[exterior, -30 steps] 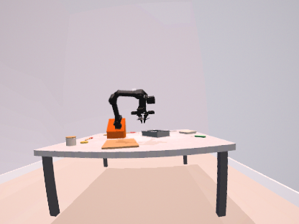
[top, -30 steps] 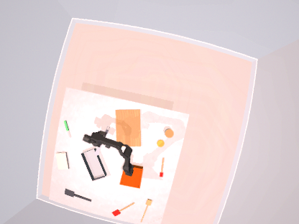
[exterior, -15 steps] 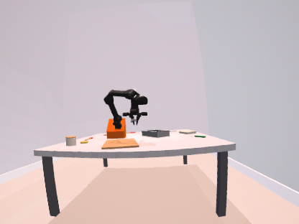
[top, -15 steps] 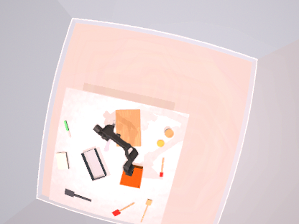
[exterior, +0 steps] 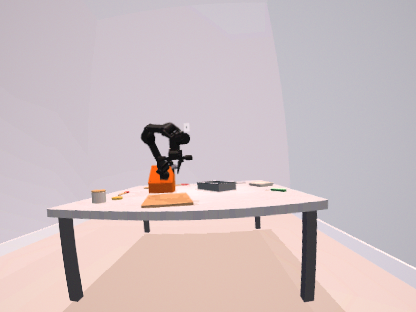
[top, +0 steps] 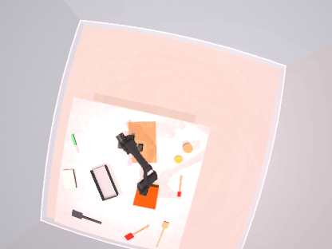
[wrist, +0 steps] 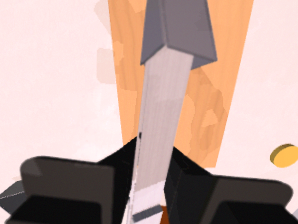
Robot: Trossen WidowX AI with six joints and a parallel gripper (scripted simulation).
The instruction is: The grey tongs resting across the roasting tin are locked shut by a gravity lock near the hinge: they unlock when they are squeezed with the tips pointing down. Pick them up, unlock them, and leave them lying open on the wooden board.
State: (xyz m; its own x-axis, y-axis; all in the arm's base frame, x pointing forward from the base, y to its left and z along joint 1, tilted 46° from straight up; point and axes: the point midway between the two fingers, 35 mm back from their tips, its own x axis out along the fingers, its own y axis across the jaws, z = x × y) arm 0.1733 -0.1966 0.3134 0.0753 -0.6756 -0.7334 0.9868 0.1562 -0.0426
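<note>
My gripper tip is now 13 cm above the wooden board, 5 cm past it and 2 cm to the left of it. Round my gripper tip: roasting tin: 43 cm to the left, 19 cm ahead, 11 cm below; red spatula: 87 cm to the left, 20 cm behind, 14 cm below; cream block: 54 cm ahead, 52 cm to the left, 13 cm below.
</note>
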